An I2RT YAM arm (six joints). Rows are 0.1 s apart.
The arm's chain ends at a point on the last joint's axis. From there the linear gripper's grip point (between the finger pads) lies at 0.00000 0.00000 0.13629 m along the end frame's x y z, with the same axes.
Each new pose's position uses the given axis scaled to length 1; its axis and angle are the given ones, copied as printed.
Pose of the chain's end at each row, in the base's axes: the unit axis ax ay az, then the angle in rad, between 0 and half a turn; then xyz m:
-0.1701, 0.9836, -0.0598, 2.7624, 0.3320, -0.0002, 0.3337
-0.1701, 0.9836, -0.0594, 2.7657, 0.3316, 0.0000, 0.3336
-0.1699, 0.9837, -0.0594, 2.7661, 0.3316, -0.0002, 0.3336
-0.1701, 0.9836, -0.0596, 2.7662, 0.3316, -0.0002, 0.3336
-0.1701, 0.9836, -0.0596, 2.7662, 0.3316, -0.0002, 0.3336
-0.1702, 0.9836, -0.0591, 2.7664, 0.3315, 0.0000, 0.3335
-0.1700, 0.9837, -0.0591, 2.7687, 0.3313, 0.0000, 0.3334
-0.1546, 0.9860, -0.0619, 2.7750, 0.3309, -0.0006, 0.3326
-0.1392, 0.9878, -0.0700, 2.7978, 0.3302, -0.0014, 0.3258
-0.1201, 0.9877, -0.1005, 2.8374, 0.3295, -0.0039, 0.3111
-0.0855, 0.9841, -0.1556, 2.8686, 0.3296, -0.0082, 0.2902
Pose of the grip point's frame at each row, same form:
-0.1701, 0.9836, -0.0598, 2.7624, 0.3843, -0.0071, 0.2080
-0.1701, 0.9836, -0.0594, 2.7657, 0.3835, -0.0069, 0.2078
-0.1699, 0.9837, -0.0594, 2.7661, 0.3834, -0.0071, 0.2077
-0.1701, 0.9836, -0.0596, 2.7662, 0.3834, -0.0071, 0.2077
-0.1701, 0.9836, -0.0596, 2.7662, 0.3834, -0.0071, 0.2077
-0.1702, 0.9836, -0.0591, 2.7664, 0.3833, -0.0068, 0.2076
-0.1700, 0.9837, -0.0591, 2.7687, 0.3828, -0.0069, 0.2074
-0.1546, 0.9860, -0.0619, 2.7750, 0.3816, -0.0091, 0.2064
-0.1392, 0.9878, -0.0700, 2.7978, 0.3782, -0.0133, 0.1988
-0.1201, 0.9877, -0.1005, 2.8374, 0.3730, -0.0254, 0.1838
-0.0855, 0.9841, -0.1556, 2.8686, 0.3693, -0.0460, 0.1654

